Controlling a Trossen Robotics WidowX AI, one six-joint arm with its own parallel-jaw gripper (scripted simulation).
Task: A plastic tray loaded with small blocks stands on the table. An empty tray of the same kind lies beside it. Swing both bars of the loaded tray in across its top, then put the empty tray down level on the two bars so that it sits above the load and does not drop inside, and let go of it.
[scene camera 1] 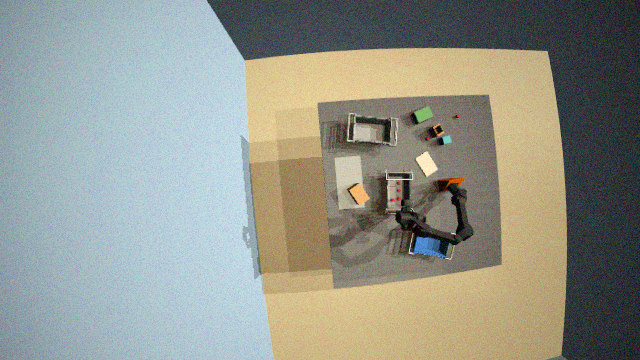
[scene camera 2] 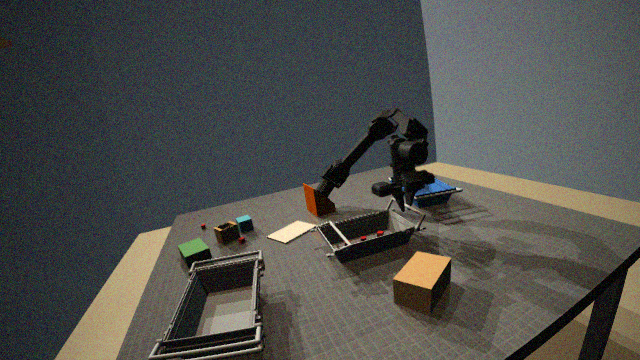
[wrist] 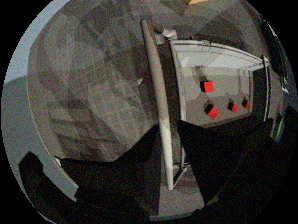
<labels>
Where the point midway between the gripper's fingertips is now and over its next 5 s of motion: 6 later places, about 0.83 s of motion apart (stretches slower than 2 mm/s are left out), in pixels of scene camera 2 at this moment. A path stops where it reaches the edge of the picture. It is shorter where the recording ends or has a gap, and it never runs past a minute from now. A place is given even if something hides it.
My gripper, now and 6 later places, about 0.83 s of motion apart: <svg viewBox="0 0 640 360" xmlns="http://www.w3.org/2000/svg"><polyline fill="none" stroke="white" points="406,210 390,212 398,202 405,179 403,187 404,198 404,190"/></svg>
</labels>
